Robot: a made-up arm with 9 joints. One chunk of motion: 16 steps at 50 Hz.
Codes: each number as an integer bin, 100 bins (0 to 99) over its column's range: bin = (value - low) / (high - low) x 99, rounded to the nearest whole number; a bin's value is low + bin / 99 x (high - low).
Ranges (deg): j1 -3..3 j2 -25..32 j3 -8..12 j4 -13..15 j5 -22..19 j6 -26..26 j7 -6..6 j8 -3..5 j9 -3..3
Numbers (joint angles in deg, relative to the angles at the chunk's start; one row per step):
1: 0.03 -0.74 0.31 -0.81 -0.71 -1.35 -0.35 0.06 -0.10
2: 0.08 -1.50 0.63 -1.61 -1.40 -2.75 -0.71 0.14 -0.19
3: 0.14 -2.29 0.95 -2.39 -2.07 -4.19 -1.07 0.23 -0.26
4: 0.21 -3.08 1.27 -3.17 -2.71 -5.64 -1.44 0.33 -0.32
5: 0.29 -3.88 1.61 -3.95 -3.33 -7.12 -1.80 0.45 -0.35
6: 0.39 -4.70 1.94 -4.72 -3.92 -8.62 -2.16 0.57 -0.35
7: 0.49 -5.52 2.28 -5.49 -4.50 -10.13 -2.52 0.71 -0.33
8: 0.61 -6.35 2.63 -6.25 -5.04 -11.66 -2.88 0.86 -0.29
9: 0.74 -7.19 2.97 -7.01 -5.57 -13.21 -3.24 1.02 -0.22
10: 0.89 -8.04 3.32 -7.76 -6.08 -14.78 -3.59 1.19 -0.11
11: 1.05 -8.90 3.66 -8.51 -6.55 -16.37 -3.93 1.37 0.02
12: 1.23 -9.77 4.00 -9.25 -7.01 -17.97 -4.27 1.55 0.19
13: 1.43 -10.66 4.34 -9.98 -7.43 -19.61 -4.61 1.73 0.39
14: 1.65 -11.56 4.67 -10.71 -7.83 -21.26 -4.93 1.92 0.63
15: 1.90 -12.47 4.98 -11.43 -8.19 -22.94 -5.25 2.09 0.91
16: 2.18 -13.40 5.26 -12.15 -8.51 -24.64 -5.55 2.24 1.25
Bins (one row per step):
1: 50 42 41 43 51 47 47 38 48
2: 51 41 43 40 50 44 44 39 46
3: 52 39 44 38 48 42 41 40 45
4: 53 38 46 35 47 39 38 41 44
5: 54 37 48 32 45 36 35 43 44
6: 56 35 49 29 44 33 32 44 44
7: 58 34 51 27 42 30 29 46 44
8: 60 32 53 24 41 27 26 48 45
9: 62 31 54 21 40 24 23 50 46
10: 64 29 56 19 38 21 20 52 48
11: 67 28 58 16 37 18 17 54 50
12: 70 26 59 13 36 15 14 56 53
13: 73 25 61 11 35 12 11 59 56
14: 77 23 63 8 34 9 9 61 60
15: 81 22 64 6 33 6 6 63 65
16: 85 20 66 3 33 3 4 65 70

